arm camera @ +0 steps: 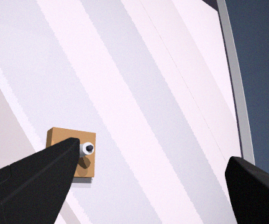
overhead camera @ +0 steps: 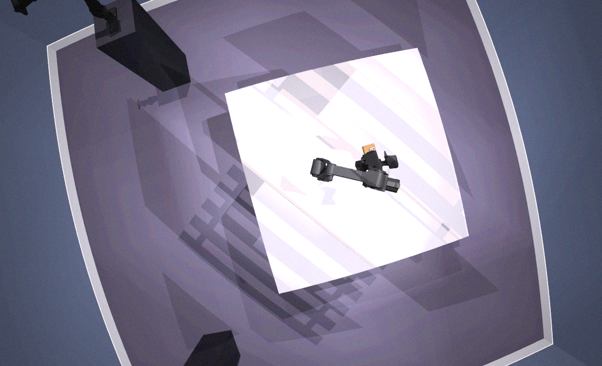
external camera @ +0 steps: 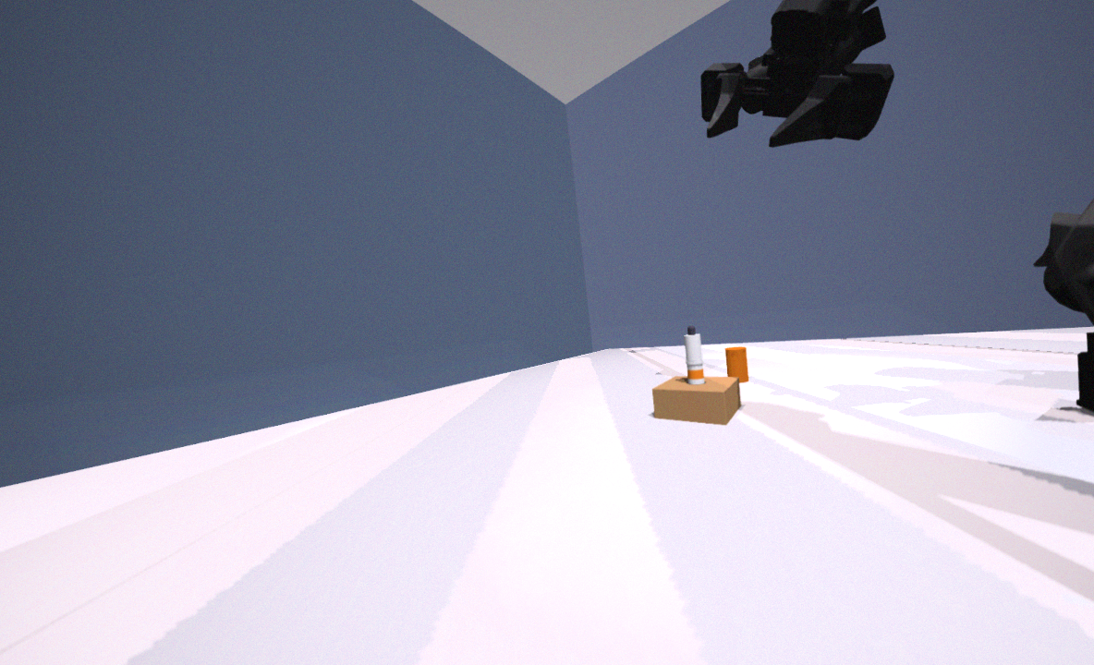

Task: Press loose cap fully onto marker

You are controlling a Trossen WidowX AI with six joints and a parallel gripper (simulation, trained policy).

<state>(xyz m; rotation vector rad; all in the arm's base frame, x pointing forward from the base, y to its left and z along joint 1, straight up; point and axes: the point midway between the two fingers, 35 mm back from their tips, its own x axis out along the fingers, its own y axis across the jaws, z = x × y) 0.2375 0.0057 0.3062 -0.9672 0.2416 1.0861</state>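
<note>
Now: the orange cap 50 mm ahead of my gripper tip, 130 mm to the right of it and 260 mm below it. Also, from my gripper tip: tan holder block (60 mm ahead, 40 mm to the left, 270 mm below).
</note>
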